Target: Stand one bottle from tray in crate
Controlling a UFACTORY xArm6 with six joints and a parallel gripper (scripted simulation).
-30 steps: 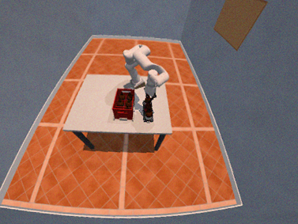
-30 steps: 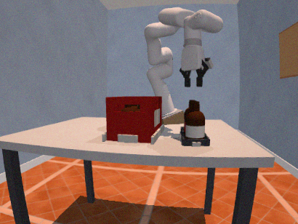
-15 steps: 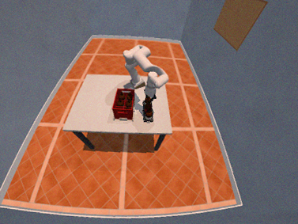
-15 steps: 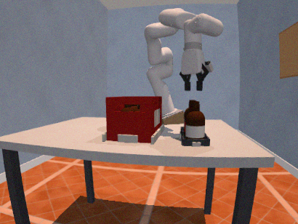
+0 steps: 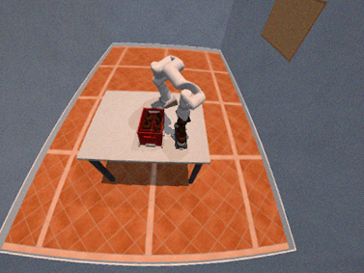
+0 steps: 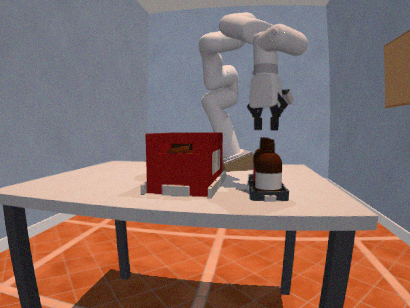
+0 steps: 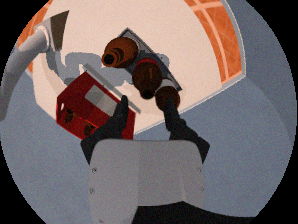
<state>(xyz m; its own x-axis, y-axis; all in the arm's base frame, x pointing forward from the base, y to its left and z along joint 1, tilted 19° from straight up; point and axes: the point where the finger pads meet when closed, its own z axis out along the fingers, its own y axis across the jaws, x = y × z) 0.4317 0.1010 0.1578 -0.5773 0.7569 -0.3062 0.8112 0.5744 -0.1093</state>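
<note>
My hand is 12 cm above the brown bottle. Round my hand: red crate 24 cm to the right, 12 cm below, 7 cm behind; tray 19 cm below.
</note>
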